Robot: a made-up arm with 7 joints.
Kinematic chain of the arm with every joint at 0, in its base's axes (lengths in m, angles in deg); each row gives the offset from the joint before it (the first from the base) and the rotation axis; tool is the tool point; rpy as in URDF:
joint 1: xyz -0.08 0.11 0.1 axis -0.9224 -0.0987 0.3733
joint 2: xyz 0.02 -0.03 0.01 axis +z
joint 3: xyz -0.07 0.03 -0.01 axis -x
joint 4: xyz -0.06 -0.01 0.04 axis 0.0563 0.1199 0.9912
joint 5: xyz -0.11 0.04 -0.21 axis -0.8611 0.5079 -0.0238
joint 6: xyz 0 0.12 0.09 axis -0.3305 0.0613 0.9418
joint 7: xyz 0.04 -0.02 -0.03 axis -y
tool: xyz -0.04 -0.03 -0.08 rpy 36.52 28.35 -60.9
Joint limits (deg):
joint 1: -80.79..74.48
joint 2: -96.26..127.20
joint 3: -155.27..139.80
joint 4: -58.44..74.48
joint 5: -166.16..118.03
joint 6: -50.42..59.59
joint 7: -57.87..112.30
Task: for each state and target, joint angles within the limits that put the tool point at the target. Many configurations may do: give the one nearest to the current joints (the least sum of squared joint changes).
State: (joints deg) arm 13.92 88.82 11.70 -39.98 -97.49 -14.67 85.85
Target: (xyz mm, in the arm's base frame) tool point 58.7 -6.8 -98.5
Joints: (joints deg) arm -28.82 127.20 34.47 -41.39 -113.92 -41.22 106.50
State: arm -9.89 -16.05 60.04 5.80 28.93 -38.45 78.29
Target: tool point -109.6 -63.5 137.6
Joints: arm 29.75 -0.83 93.07 -30.70 15.44 -21.38 102.29
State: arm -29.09 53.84 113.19 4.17 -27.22 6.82 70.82
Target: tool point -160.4 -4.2 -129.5
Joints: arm -49.56 49.82 100.08 18.04 -16.96 11.24 59.84
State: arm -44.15 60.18 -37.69 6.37 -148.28 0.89 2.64
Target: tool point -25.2 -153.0 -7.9
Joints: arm -2.35 91.65 -14.94 32.69 -136.66 13.74 35.86
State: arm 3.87 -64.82 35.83 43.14 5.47 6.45 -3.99
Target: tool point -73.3 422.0 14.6
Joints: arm -15.47 -89.14 24.56 37.12 3.64 -0.25 -8.08
